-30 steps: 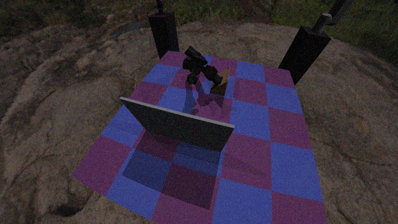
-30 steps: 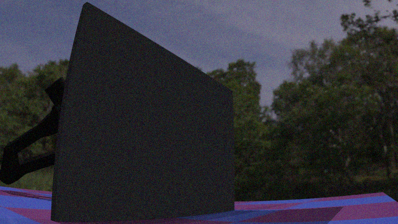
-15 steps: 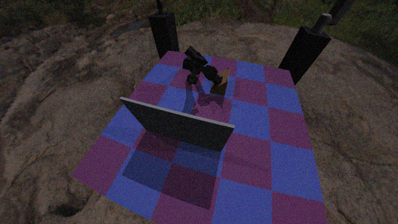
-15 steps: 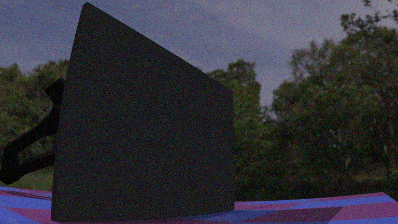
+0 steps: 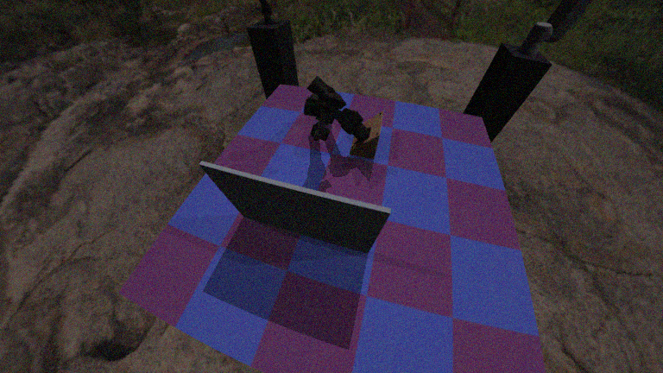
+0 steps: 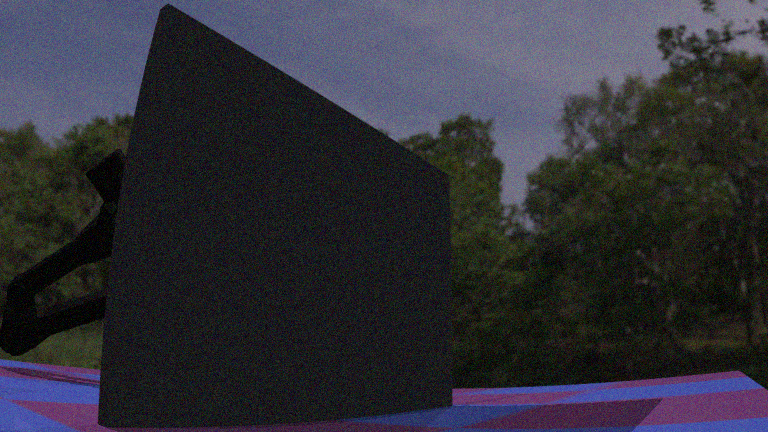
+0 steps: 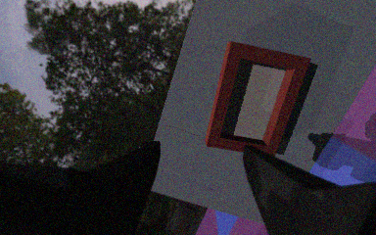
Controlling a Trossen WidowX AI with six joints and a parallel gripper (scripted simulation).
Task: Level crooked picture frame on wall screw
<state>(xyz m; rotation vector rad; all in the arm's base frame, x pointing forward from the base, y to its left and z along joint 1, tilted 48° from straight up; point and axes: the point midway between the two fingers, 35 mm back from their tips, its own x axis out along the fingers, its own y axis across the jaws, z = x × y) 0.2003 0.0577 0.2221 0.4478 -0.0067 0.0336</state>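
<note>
Right now the picture frame is 200 mm ahead of my gripper tip, 90 mm below it and 10 mm to the right of it. Round my gripper tip: grey wall panel 210 mm ahead, 110 mm below.
</note>
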